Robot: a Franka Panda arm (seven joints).
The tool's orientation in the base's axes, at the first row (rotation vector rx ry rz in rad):
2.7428, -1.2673, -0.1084
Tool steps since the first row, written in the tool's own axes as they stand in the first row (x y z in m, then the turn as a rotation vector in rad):
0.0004, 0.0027, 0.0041, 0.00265, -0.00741, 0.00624
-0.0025, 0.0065, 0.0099, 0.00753, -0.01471, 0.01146
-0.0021, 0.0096, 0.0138, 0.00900, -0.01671, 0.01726
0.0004, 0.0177, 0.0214, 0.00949, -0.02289, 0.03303
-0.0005, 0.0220, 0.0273, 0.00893, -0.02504, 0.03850
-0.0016, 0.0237, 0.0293, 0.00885, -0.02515, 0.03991
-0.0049, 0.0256, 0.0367, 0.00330, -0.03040, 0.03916
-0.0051, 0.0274, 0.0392, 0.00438, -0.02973, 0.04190
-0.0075, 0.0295, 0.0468, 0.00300, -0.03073, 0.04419
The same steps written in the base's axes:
-0.0022, -0.0024, -0.0037, 0.00659, 0.00226, -0.00724
-0.0076, -0.0030, -0.0089, 0.01465, 0.00283, -0.01348
-0.0102, -0.0056, -0.0123, 0.01645, 0.00255, -0.01952
-0.0155, -0.0133, -0.0188, 0.01962, 0.00494, -0.03600
-0.0200, -0.0159, -0.0240, 0.02025, 0.00632, -0.04170
-0.0222, -0.0163, -0.0257, 0.02012, 0.00635, -0.04311
-0.0267, -0.0156, -0.0328, 0.02057, 0.01401, -0.04300
-0.0284, -0.0167, -0.0350, 0.02045, 0.01255, -0.04564
-0.0324, -0.0169, -0.0422, 0.02005, 0.01406, -0.04802

